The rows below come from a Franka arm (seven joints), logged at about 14 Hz.
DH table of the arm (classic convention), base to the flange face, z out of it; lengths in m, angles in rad. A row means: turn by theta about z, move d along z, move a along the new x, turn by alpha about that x. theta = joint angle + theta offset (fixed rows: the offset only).
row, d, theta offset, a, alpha
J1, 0.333, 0, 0, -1.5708
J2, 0, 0, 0, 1.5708
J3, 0.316, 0, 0.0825, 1.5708
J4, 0, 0, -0.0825, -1.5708
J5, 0.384, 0, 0, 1.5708
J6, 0, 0, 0.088, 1.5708
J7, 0.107, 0, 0, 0
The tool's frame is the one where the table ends.
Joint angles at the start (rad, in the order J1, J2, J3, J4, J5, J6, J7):
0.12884, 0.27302, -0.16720, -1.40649, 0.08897, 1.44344, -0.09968
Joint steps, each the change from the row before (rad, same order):
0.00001, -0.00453, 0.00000, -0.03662, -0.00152, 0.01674, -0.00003
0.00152, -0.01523, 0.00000, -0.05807, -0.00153, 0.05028, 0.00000
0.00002, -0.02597, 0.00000, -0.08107, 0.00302, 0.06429, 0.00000
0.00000, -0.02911, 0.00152, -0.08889, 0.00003, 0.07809, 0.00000
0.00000, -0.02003, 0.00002, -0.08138, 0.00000, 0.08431, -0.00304
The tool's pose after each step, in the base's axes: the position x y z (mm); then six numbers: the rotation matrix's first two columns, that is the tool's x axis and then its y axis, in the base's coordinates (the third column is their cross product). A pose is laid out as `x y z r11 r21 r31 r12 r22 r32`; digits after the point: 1 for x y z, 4 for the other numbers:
613.4 -1.5 520.1 0.9686 0.0669 -0.2396 0.0523 -0.9964 -0.0666
610.9 -2.4 506.1 0.9705 0.0641 -0.2326 0.0499 -0.9966 -0.0663
604.7 -4.4 488.9 0.9729 0.0588 -0.2235 0.0438 -0.9965 -0.0716
597.2 -5.9 470.7 0.9771 0.0539 -0.2059 0.0395 -0.9965 -0.0735
591.3 -7.8 450.9 0.9817 0.0501 -0.1835 0.0372 -0.9966 -0.0733

